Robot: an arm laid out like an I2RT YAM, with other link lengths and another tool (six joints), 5 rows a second.
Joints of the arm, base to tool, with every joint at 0 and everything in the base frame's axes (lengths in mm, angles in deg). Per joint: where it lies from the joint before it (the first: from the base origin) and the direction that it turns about. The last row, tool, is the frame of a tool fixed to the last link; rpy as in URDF.
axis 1: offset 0.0 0.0 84.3 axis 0 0 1
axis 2: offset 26.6 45.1 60.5 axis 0 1 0
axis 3: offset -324.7 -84.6 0.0 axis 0 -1 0
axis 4: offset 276.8 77.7 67.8 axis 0 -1 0
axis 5: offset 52.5 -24.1 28.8 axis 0 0 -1
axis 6: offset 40.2 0.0 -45.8 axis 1 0 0
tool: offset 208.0 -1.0 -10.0 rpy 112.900 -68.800 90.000
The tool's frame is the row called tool.
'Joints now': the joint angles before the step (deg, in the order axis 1, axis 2, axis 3, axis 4, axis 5, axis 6). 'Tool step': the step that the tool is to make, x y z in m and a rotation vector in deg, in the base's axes. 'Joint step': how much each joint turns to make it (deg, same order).
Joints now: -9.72 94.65 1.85 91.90 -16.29 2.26
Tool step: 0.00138 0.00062 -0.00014 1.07 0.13 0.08
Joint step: 0.09 0.24 0.26 -0.02 0.00 1.08
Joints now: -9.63 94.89 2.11 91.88 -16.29 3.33
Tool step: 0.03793 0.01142 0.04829 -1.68 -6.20 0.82
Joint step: 4.11 -2.99 8.19 -5.06 3.25 -1.00
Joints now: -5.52 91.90 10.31 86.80 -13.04 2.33
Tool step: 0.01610 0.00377 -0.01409 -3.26 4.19 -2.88
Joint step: 4.68 -0.90 3.77 -9.32 7.38 -3.91
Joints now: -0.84 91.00 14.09 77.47 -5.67 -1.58
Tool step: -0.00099 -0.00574 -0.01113 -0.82 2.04 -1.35
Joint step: 0.07 0.00 -0.07 -2.03 1.42 -0.84
